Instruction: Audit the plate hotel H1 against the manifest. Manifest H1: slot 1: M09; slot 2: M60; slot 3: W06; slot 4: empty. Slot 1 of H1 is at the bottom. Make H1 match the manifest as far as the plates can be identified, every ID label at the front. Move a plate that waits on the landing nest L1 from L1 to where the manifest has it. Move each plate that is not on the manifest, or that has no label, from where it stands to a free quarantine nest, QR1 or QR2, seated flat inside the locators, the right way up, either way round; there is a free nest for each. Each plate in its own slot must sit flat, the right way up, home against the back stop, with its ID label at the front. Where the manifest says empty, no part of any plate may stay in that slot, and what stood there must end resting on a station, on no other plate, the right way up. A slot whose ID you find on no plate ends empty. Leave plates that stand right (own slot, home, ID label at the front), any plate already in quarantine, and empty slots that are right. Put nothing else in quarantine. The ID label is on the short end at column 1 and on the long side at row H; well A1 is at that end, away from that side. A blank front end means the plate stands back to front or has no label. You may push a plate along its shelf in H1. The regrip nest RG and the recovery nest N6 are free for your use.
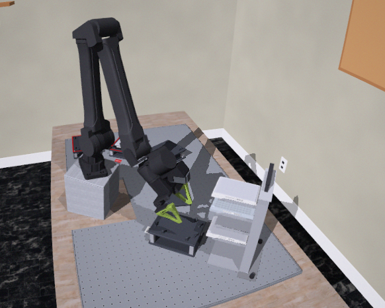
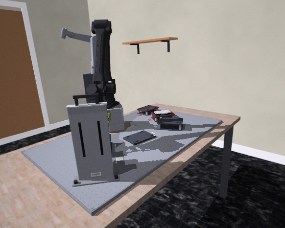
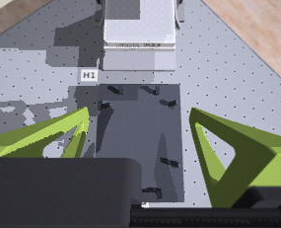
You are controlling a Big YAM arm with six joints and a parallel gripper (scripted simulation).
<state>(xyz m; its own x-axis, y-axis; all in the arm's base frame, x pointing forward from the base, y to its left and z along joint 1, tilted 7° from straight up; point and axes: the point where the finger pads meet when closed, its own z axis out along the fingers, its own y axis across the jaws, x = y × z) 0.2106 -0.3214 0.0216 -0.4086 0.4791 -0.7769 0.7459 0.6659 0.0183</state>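
The clear plate lies 11 cm to the right of my hand, 10 cm ahead of it and 8 cm above it. The rest, counted from my hand: hotel back panel (17 cm to the right, 15 cm ahead, 2 cm above); h1 tag (14 cm below, 14 cm ahead, 1 cm to the right).
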